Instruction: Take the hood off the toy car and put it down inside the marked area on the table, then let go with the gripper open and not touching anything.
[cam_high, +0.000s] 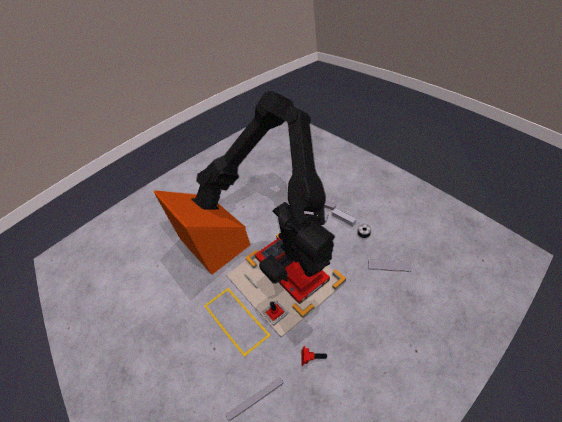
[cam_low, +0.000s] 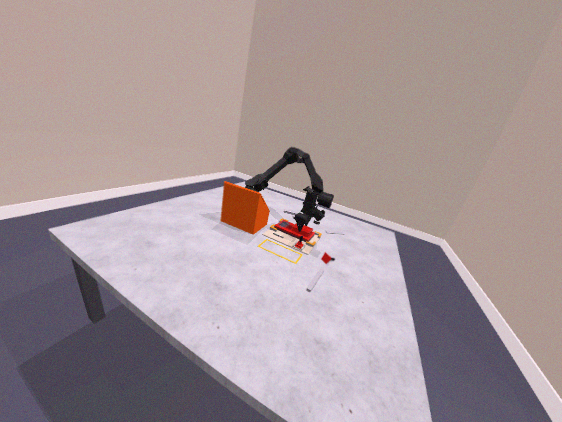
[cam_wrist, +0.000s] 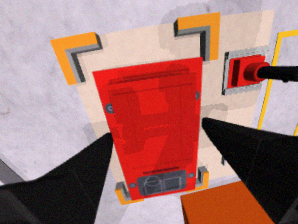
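Now: the red hood right at my gripper tip. Round my gripper tip: beige base plate (3 cm below, 3 cm behind, 2 cm to the right); then small wheel (24 cm to the left, 5 cm ahead, 4 cm below).
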